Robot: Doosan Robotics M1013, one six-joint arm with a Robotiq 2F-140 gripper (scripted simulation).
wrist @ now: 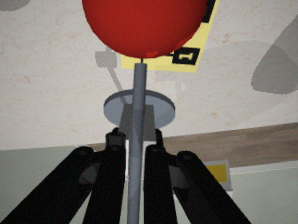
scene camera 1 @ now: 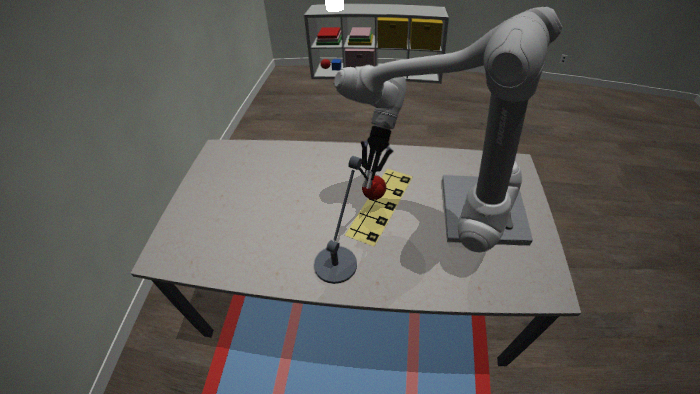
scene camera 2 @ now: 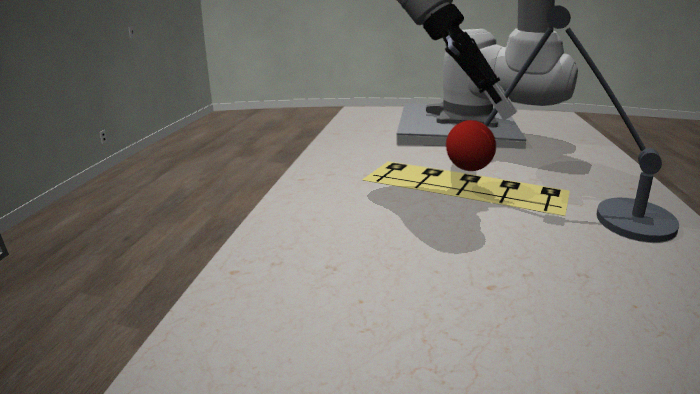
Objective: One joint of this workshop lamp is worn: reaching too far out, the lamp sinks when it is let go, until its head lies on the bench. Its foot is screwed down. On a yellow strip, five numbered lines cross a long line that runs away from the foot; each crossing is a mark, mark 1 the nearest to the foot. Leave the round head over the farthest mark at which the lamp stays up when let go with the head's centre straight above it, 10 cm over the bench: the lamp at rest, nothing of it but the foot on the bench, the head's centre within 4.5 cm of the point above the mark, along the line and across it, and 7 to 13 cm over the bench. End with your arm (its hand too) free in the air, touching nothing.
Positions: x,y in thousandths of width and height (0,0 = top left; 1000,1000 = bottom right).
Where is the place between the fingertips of my gripper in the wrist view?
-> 465,529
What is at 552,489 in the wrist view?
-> A round grey foot.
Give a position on a yellow strip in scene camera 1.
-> At 525,577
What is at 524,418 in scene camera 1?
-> My gripper.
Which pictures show my gripper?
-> The wrist view, scene camera 1 and scene camera 2: all of them.
